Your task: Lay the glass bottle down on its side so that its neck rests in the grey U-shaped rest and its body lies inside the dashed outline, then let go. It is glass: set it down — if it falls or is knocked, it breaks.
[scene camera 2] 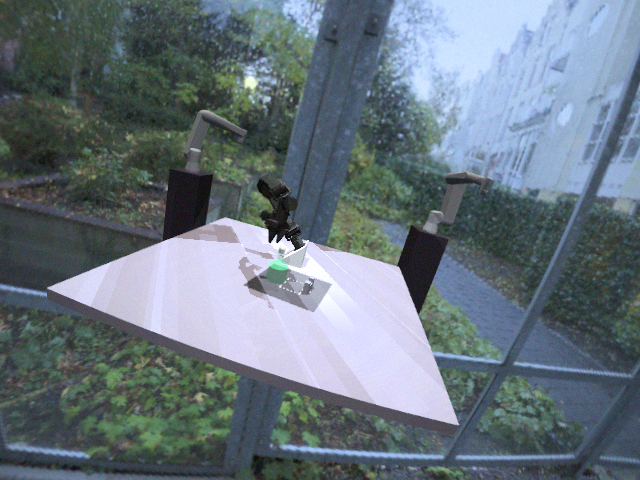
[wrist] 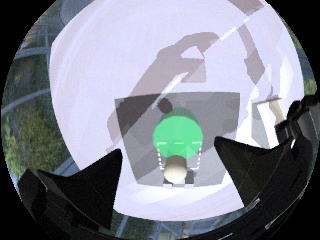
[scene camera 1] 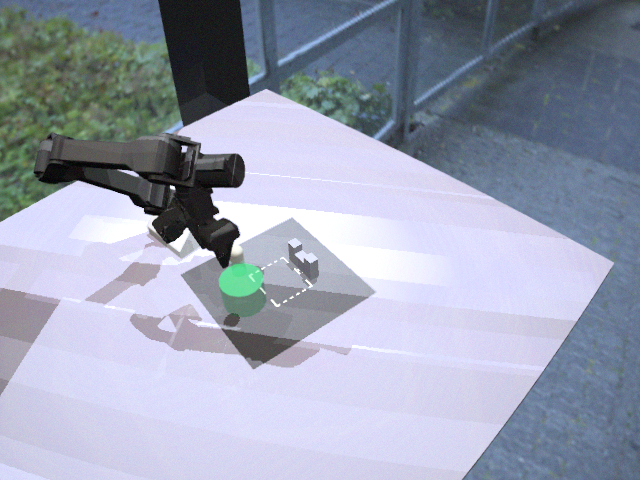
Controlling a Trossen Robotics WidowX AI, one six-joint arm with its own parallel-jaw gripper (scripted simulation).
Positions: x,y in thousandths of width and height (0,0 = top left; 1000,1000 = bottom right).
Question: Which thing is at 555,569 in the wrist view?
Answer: A glass bottle.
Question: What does the gripper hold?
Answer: Nothing.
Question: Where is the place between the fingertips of the gripper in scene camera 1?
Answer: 335,536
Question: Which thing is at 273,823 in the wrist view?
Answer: The gripper.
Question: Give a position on a mat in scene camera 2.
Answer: At 485,630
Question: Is the gripper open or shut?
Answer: Open.
